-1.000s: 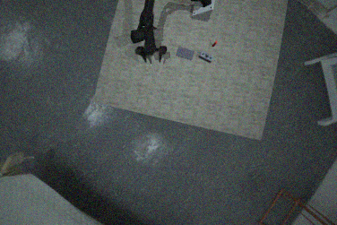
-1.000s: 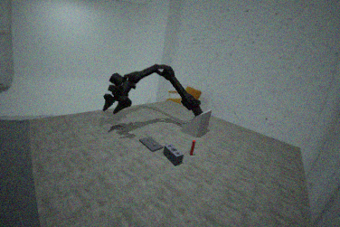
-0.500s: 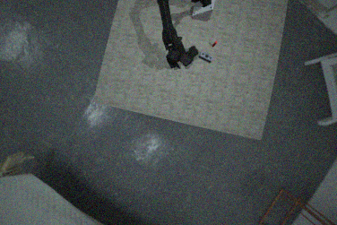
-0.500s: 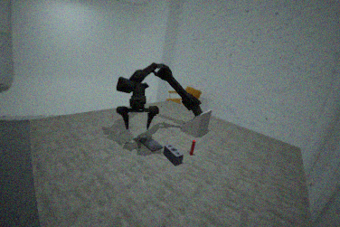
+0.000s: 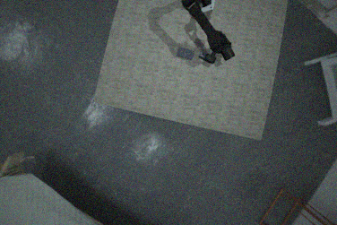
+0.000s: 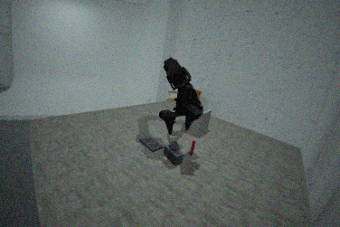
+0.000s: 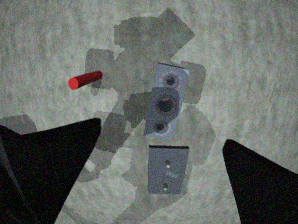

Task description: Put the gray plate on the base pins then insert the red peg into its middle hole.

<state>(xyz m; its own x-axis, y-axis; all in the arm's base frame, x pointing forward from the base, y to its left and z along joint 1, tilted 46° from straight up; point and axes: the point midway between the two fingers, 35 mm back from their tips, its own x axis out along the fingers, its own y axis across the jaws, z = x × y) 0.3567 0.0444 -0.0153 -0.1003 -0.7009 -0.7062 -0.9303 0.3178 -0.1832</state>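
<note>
The gray plate is 10 mm to the right of my gripper tip and 100 mm below it. Also, from my gripper tip: red peg (90 mm behind, 50 mm to the left, 100 mm below).
</note>
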